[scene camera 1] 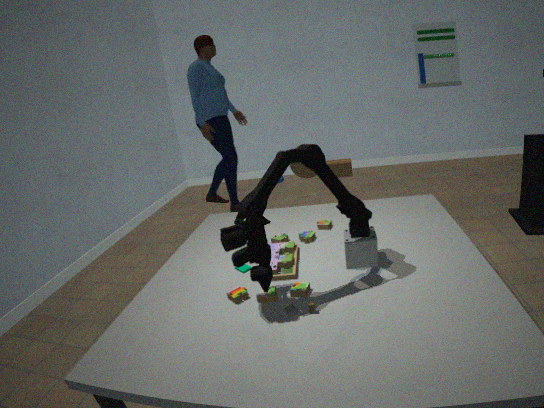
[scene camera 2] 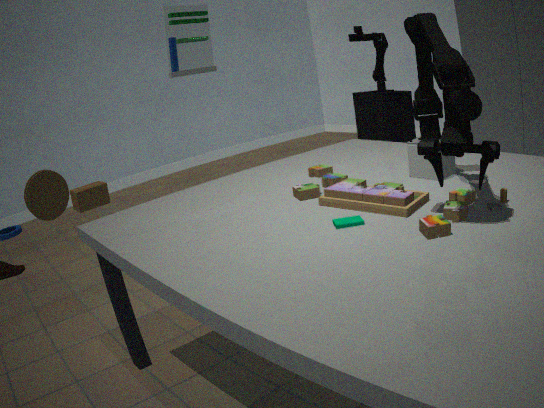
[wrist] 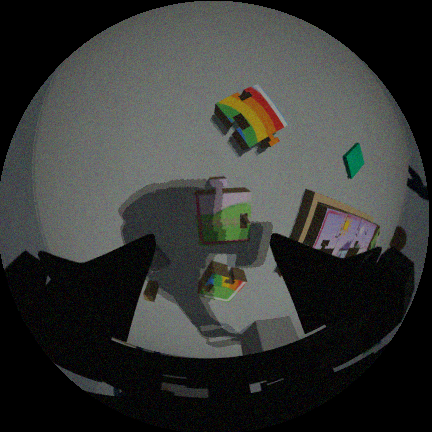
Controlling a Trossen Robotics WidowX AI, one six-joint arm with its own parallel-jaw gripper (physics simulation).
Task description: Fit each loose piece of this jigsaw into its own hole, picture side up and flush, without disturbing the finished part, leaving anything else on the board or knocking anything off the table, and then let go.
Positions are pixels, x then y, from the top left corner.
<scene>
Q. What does the gripper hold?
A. Nothing.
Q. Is the gripper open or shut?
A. Open.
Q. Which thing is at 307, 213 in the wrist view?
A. A jigsaw board.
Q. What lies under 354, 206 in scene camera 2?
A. A jigsaw board.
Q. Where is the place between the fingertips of the gripper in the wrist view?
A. At 213, 239
</scene>
